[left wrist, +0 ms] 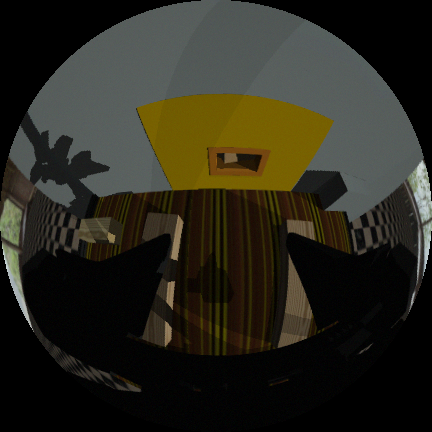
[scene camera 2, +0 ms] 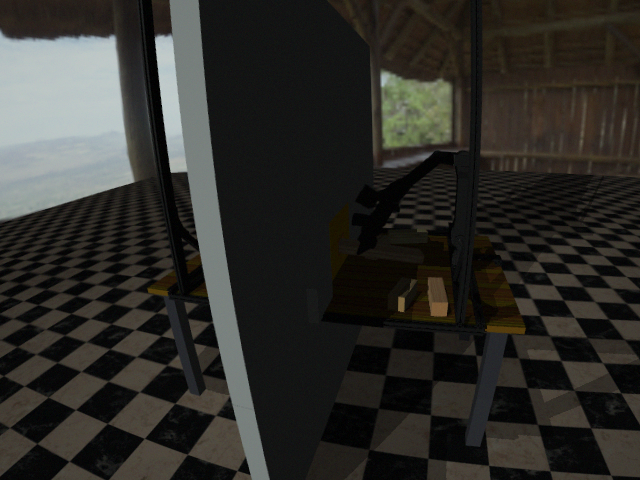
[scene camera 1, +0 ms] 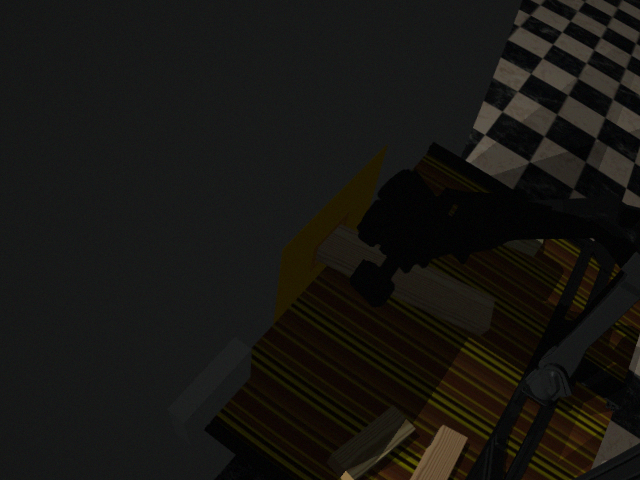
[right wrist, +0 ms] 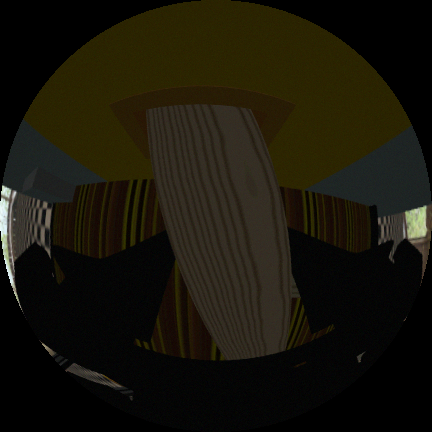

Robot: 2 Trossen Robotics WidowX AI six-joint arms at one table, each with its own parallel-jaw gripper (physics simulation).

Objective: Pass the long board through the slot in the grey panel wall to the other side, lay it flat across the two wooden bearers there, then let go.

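Frame: origin at the left arm's base, x ahead, y left, z up, level; centimetres.
Seen in the pictures: left gripper, fingertip midpoint: (left wrist: 230, 239); right gripper, fingertip midpoint: (scene camera 2: 359, 249) (scene camera 1: 365, 261) (right wrist: 230, 232); right arm's base, origin of the base link: (scene camera 1: 542, 385).
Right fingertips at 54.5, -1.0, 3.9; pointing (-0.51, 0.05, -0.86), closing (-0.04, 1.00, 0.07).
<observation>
Offsets run from my right fingertips to a thing's top centre, as dx, dy, dz. "pt": to the spot under its first point.
The long board (scene camera 1: 444, 297) (scene camera 2: 392, 253) (right wrist: 225, 210) lies between the fingers of my right gripper (scene camera 1: 373, 255) (scene camera 2: 364, 235) (right wrist: 230, 232), which is shut on it. The board's far end is at the orange-framed slot {pt -11.4, -2.5, +5.5} (left wrist: 239, 150) (right wrist: 200, 95) in the yellow part of the grey wall (scene camera 1: 155, 155) (scene camera 2: 284, 129) (left wrist: 100, 75). A pale end shows in the slot opening in the left wrist view. My left gripper (left wrist: 230, 239) is open and empty, facing the slot. Two wooden bearers {pt -21.4, +10.5, -2.0} (left wrist: 162, 227) (left wrist: 301, 270) lie on the table below it, partly hidden by its fingers.
Loose wooden blocks (scene camera 1: 372, 439) (scene camera 2: 437, 296) lie on the striped table. Another block {+15.9, +27.7, -1.1} (scene camera 1: 524, 246) (scene camera 2: 408, 236) lies behind my right arm. A block {-22.5, +29.6, -1.1} (left wrist: 97, 230) lies left of the bearers in the left wrist view. A grey box (scene camera 1: 211, 382) (left wrist: 325, 187) juts from the wall. The lighting is dim.
</observation>
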